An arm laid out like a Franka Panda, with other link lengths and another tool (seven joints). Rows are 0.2 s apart.
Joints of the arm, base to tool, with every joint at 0 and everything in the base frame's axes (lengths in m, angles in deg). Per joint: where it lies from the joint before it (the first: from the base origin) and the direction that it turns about. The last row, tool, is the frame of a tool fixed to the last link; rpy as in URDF.
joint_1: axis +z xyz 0 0 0.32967
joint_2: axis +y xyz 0 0 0
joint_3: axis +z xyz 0 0 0.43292
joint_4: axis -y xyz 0.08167 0 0
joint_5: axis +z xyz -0.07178 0 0.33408
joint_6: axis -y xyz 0 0 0
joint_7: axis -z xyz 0.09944 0 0
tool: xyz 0 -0.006 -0.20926 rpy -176.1 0 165.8
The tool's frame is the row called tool.
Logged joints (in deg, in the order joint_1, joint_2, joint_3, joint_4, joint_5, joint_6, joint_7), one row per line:
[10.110 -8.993 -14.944 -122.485 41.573 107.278 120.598]
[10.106 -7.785 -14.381 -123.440 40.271 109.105 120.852]
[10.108 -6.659 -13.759 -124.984 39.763 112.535 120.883]
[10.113 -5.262 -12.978 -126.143 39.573 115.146 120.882]
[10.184 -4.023 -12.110 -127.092 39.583 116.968 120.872]
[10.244 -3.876 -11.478 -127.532 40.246 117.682 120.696]
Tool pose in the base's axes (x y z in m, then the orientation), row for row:
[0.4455 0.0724 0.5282 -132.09 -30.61 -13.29]
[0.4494 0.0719 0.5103 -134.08 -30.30 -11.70]
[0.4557 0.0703 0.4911 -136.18 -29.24 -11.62]
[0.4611 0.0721 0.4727 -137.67 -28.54 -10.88]
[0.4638 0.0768 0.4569 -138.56 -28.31 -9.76]
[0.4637 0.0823 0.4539 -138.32 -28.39 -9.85]
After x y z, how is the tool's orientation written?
As a rotation vector, in degrees.
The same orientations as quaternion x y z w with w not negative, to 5 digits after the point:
[-0.89970 -0.20849 -0.09052 0.37266]
[-0.90721 -0.20502 -0.07916 0.35871]
[-0.91489 -0.19644 -0.07807 0.34392]
[-0.92031 -0.19079 -0.07273 0.33366]
[-0.92351 -0.18869 -0.06505 0.32756]
[-0.92270 -0.18938 -0.06571 0.32931]

